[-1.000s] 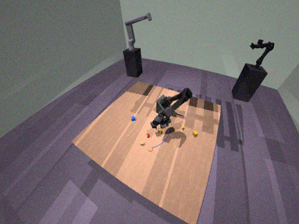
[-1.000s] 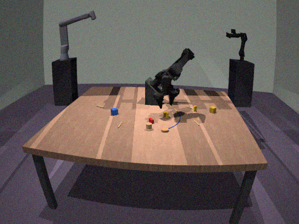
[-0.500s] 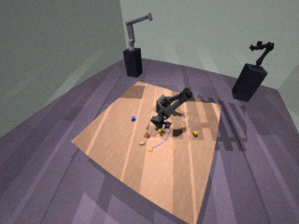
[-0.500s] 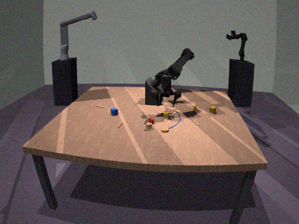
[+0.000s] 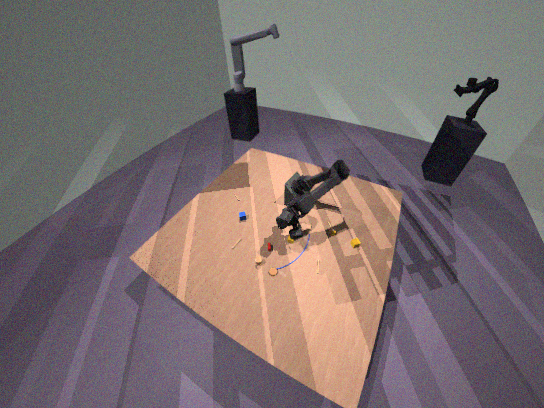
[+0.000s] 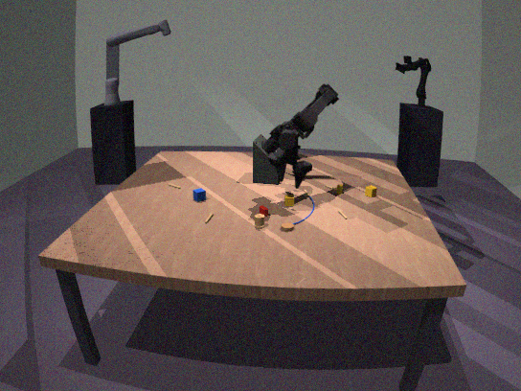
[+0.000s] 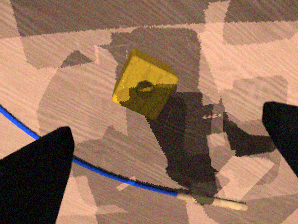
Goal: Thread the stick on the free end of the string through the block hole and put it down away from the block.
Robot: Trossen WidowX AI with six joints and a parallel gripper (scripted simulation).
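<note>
The red piece is 10 cm ahead of my gripper tip, 9 cm to the right of it and 6 cm below it. Also, from my gripper tip: blue cube (33 cm to the right, 5 cm below, 4 cm behind); then wooden cylinder (20 cm ahead, 11 cm to the right, 5 cm below); then round wooden button (22 cm ahead, 7 cm below, 2 cm to the right).
</note>
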